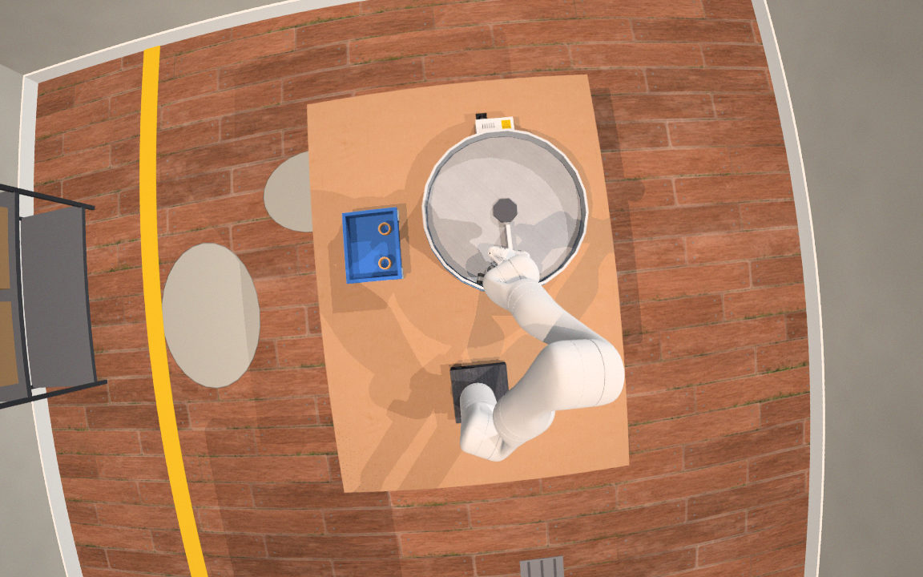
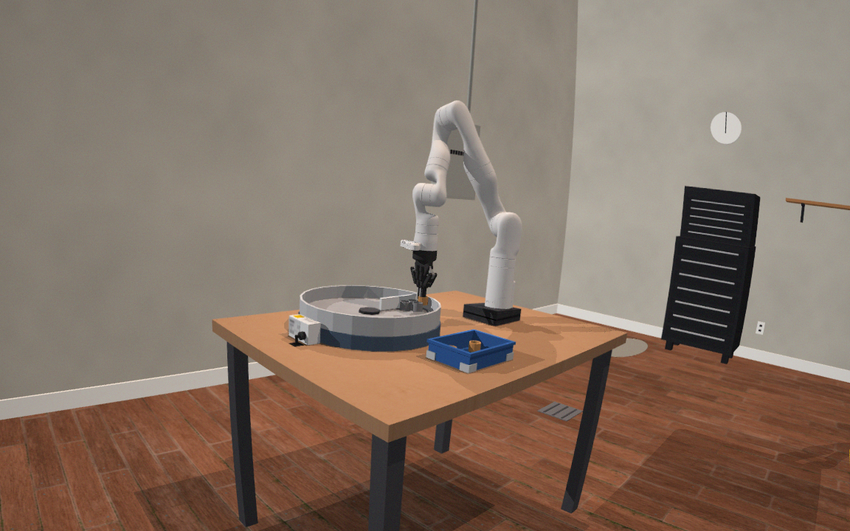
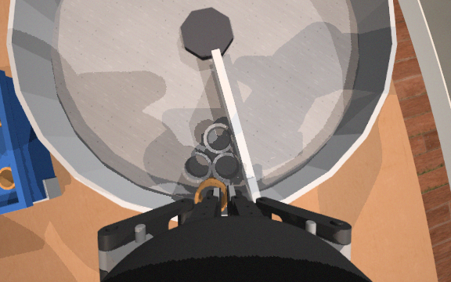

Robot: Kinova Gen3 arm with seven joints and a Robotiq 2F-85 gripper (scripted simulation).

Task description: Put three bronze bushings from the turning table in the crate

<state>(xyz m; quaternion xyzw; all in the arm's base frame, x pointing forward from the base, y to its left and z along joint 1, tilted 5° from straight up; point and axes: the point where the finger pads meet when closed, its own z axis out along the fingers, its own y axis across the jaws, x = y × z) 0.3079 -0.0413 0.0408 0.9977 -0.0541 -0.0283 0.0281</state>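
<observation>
Right now the blue crate is 340 mm to the left of my hand, 80 mm below it and 80 mm ahead of it. The rest, counted from my hand: turning table: 190 mm ahead, 50 mm below.
</observation>
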